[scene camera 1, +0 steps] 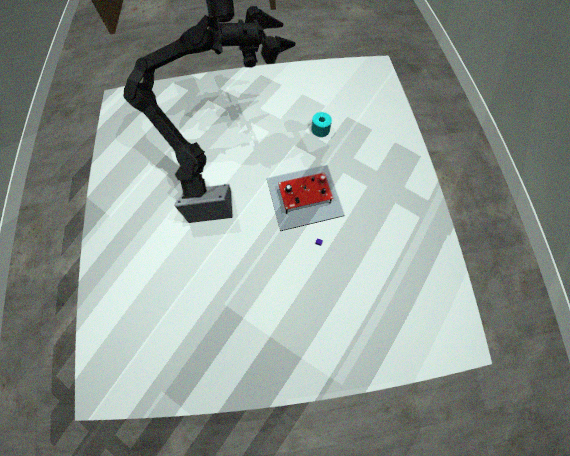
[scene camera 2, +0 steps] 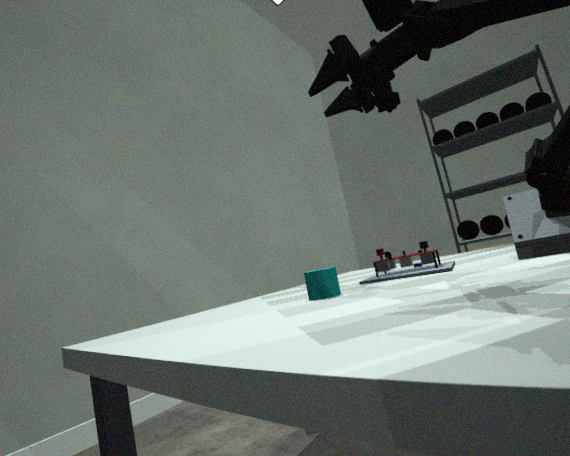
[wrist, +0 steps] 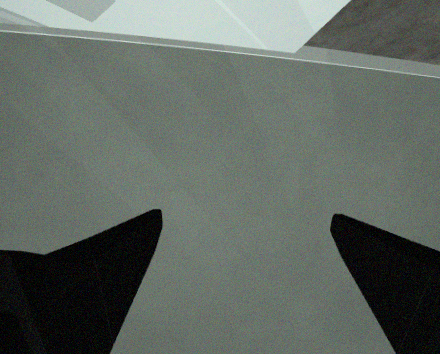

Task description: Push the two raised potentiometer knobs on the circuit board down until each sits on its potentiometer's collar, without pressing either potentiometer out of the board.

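Frame: origin at the arm's base, x ahead, y left, z up, level; millimetres.
Where they show: gripper, between the fingertips: [scene camera 1: 289,34] [scene camera 2: 317,105] [wrist: 246,219]; arm's base, origin of its link: [scene camera 1: 194,194] [scene camera 2: 563,204].
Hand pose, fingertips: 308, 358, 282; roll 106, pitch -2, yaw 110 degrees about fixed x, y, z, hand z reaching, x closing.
Note:
Things, the pixels of their top centre, and the offset from my fingertips, as dx, dy, dz. Level surfaces: height alone.
- red circuit board, height of its surface: dz -328
- black knob with a bright top, centre of its top: [scene camera 2: 423,241] [scene camera 1: 288,187] -11, -334, -298
- red knob, centre of its top: [scene camera 2: 379,249] [scene camera 1: 322,177] +99, -303, -295
- white table, height of its surface: dz -376
- small purple cube, centre of its top: [scene camera 1: 319,241] +82, -498, -361
The red circuit board [scene camera 1: 310,198] [scene camera 2: 412,256] stands on thin legs above a grey plate [scene camera 1: 314,216] [scene camera 2: 442,268]. A black knob with a bright top [scene camera 1: 288,188] [scene camera 2: 424,244] stands up near one end of the board. A red knob [scene camera 1: 323,177] [scene camera 2: 380,251] stands up near the other end. Both show clearly above the board in scene camera 2; their collars are too small to make out. My gripper [scene camera 1: 289,34] [scene camera 2: 318,105] [wrist: 246,219] is open and empty, high in the air and well away from the board. The board does not show in the wrist view.
A teal cylinder with a hole in its top [scene camera 1: 321,125] [scene camera 2: 322,284] stands on the white table [scene camera 1: 400,340] [scene camera 2: 200,345], beyond the plate from my base. A small purple cube [scene camera 1: 319,242] lies near the plate. A shelf rack [scene camera 2: 438,172] stands behind the table.

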